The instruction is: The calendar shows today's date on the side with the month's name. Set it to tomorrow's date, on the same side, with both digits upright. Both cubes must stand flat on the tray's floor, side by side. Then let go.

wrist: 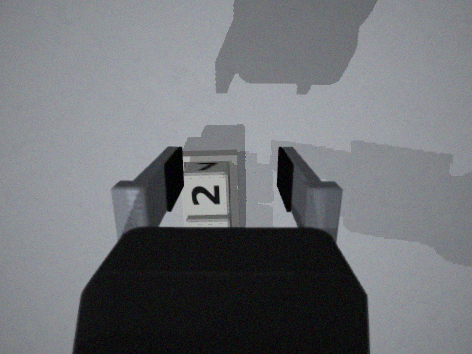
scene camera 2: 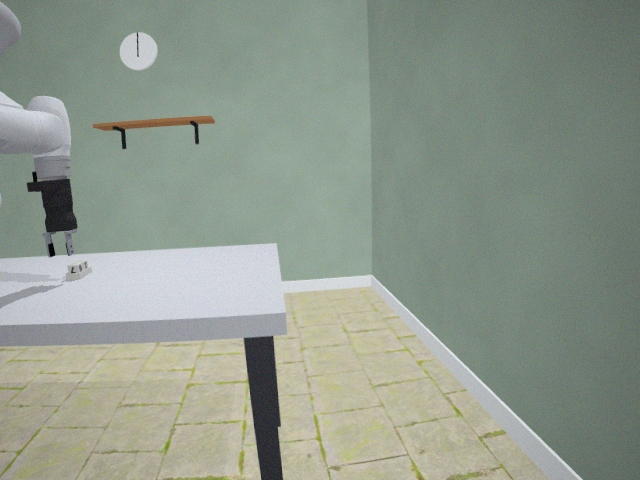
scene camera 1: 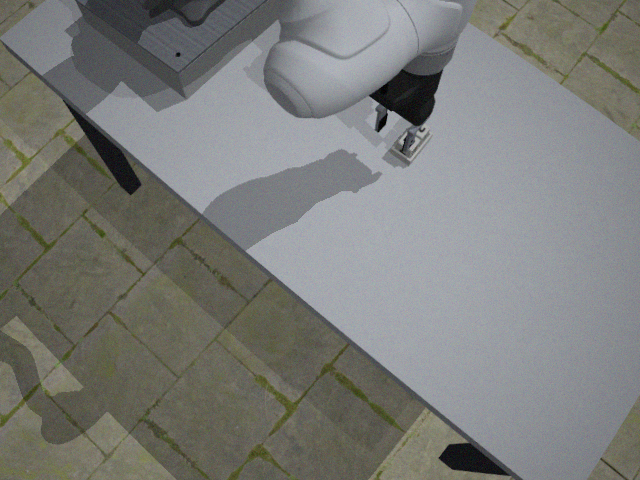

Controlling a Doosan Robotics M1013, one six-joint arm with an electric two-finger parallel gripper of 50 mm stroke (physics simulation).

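Places are measured from the arm's base along level axes (x ahead, y left, z up), in centimetres.
Pixels of known places: gripper, fingertip midpoint: (wrist: 230, 166) (scene camera 2: 61, 255) (scene camera 1: 393, 137).
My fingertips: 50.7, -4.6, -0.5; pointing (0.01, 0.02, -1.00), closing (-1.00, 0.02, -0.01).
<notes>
For each thing: its top centre in the pictures, then the offset to it from my fingertips, as dx, dy, dz. "pt": a spot on its surface instead. Level surfaces: height alone.
- top, surface spot: (wrist: 206, 195) pt +1.7, +2.8, -3.0
- second cube, middle of its top: (wrist: 208, 239) (scene camera 1: 419, 128) +1.7, +6.1, -3.0
- white table, its level: dz -7.0
The pale tray (scene camera 1: 400, 157) (scene camera 2: 77, 276) (wrist: 212, 153) stands on the table with two white cubes side by side in it. The cube with a 2 on top (wrist: 206, 195) shows in the wrist view, the digit lying sideways there; part of a dark mark shows on its side face. The second cube (wrist: 207, 224) is mostly hidden behind the gripper body. The marks on the cubes are too small to read in scene camera 2. My gripper (scene camera 1: 393, 138) (scene camera 2: 61, 254) (wrist: 230, 166) is open and empty, pointing down above the table. In the wrist view the cubes lie left of the middle between its fingers.
The white table (scene camera 1: 465, 258) (scene camera 2: 180, 289) carries a grey box-like block (scene camera 1: 206, 43) at the top left of scene camera 1. My arm's pale link hangs over the table beside the tray. A wall shelf (scene camera 2: 155, 123) and a round clock (scene camera 2: 138, 51) are on the wall behind.
</notes>
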